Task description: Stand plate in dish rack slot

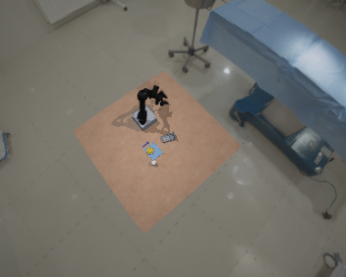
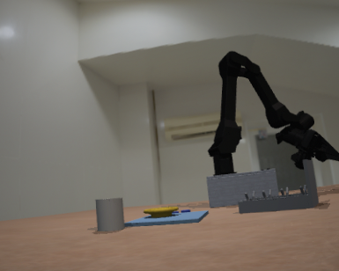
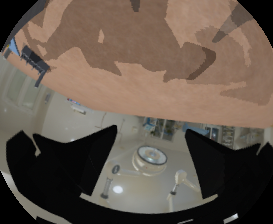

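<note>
Right now my gripper tip is 220 mm short of the yellow plate, 520 mm to the left of it and 80 mm above it. The rest, counted from my gripper tip: blue utensil (140 mm ahead, 490 mm to the right, 90 mm below); blue mat (250 mm ahead, 500 mm to the right, 90 mm below); dish rack (270 mm ahead, 290 mm to the right, 70 mm below).
</note>
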